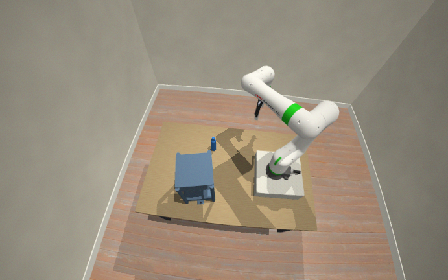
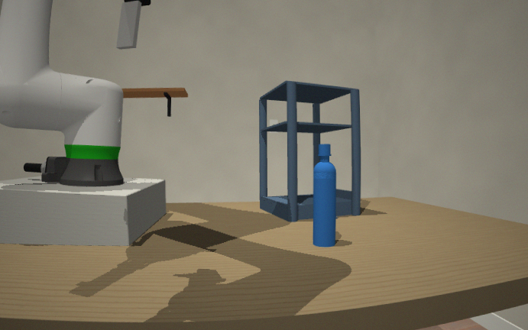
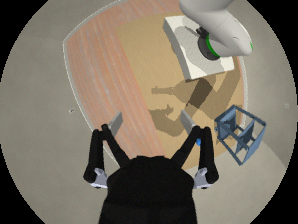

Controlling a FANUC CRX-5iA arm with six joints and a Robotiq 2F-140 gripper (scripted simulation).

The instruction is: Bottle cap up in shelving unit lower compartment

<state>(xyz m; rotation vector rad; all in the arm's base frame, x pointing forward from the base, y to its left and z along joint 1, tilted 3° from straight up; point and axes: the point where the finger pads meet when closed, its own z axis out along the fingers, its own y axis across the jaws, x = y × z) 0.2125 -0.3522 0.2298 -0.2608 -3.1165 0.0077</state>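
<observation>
Right now the blue bottle is 300 mm ahead of my hand, 240 mm to the left of it and 200 mm below it. Also, from my hand: shelving unit 320 mm ahead, 600 mm to the left, 140 mm below.
</observation>
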